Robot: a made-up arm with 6 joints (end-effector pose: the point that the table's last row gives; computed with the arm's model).
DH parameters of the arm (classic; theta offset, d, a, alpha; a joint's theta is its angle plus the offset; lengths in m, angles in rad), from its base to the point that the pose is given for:
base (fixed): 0.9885 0 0.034 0
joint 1: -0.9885 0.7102 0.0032 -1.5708
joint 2: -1.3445 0 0.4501 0
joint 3: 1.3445 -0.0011 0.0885 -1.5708
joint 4: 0 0.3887 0.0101 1.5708
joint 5: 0 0.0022 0.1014 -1.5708
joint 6: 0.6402 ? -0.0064 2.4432
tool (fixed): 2.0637 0.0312 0 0
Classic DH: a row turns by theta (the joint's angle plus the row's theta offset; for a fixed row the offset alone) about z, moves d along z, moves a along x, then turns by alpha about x.
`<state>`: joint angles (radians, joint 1 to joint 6).
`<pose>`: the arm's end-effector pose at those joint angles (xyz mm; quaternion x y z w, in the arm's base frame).
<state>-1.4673 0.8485 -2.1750 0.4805 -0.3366 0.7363</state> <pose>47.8 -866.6 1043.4 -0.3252 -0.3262 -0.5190 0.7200</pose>
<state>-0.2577 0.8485 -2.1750 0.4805 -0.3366 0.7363</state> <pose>866.2 -260.7 1043.4 -0.0820 -0.4533 -0.0175 0.8874</pose>
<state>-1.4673 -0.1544 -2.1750 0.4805 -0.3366 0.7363</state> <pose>-23.7 -178.1 1639.7 -0.6036 -0.5700 -0.3153 0.4597</pose>
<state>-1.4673 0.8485 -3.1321 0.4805 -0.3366 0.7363</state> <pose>16.1 -561.4 1396.9 -0.5938 -0.5616 -0.3267 0.4747</pose>
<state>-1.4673 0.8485 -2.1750 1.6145 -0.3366 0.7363</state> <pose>-51.9 -842.6 906.5 -0.0089 -0.5783 -0.7174 0.3883</pose>
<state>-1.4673 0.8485 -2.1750 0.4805 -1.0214 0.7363</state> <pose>34.5 -763.8 1074.4 -0.5749 -0.4093 -0.4973 0.5047</pose>
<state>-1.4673 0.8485 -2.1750 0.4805 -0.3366 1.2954</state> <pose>36.5 -866.2 1040.6 -0.1746 -0.5239 -0.5727 0.6059</pose>
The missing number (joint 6, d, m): 0.1315
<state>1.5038 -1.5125 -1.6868 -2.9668 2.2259 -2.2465</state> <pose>-7.7 -634.5 1211.5 -0.3941 0.5813 0.6362 0.3194</pose>
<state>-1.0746 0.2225 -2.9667 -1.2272 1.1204 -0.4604</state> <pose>156.6 -298.9 1619.4 -0.5150 0.6386 -0.2387 0.5196</pose>
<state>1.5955 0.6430 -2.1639 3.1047 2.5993 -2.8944</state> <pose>-17.4 727.7 1193.6 0.3031 -0.9143 -0.2337 0.1326</pose>
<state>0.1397 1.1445 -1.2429 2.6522 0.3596 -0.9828</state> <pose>563.4 60.8 286.3 0.2865 0.1109 0.0221 0.9514</pose>
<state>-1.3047 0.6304 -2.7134 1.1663 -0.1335 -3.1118</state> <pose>92.4 -683.3 1345.1 -0.6410 0.7412 0.0773 0.1837</pose>
